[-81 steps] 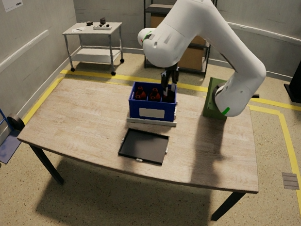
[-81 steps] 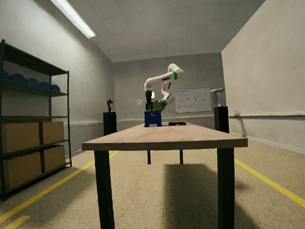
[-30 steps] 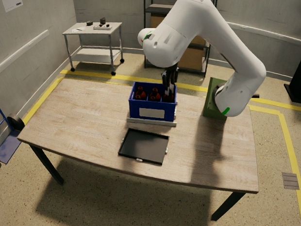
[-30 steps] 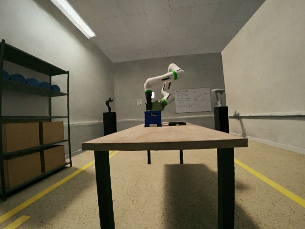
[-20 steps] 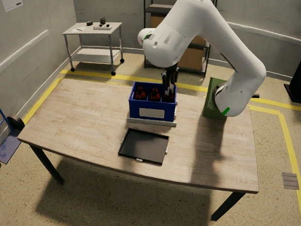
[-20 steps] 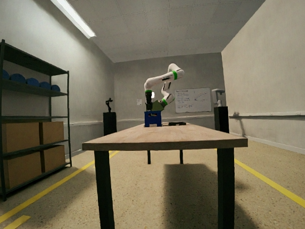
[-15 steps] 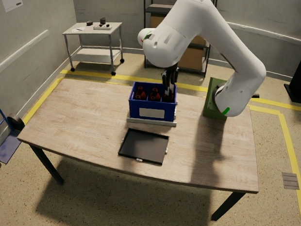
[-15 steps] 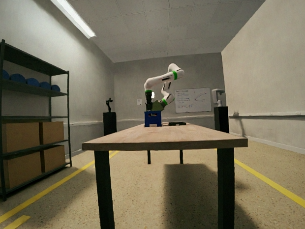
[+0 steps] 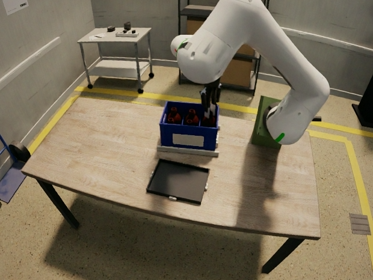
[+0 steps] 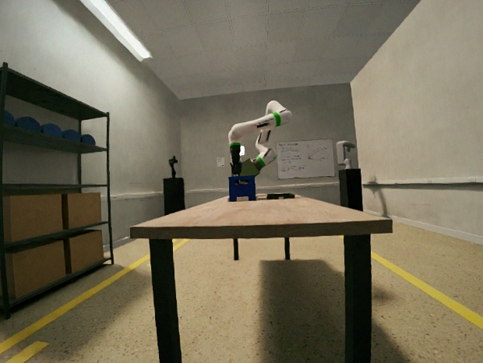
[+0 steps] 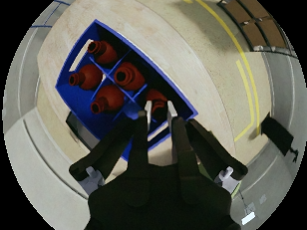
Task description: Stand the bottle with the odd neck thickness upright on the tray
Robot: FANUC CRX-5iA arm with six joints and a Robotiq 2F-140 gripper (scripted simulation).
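My gripper is now 9 cm short of the bottle, 1 cm to the right of it and 9 cm above it. Also, from my hand: dark tray: 9 cm ahead, 33 cm to the left, 16 cm below; then blue crate: 9 cm ahead, 5 cm to the left, 9 cm below.
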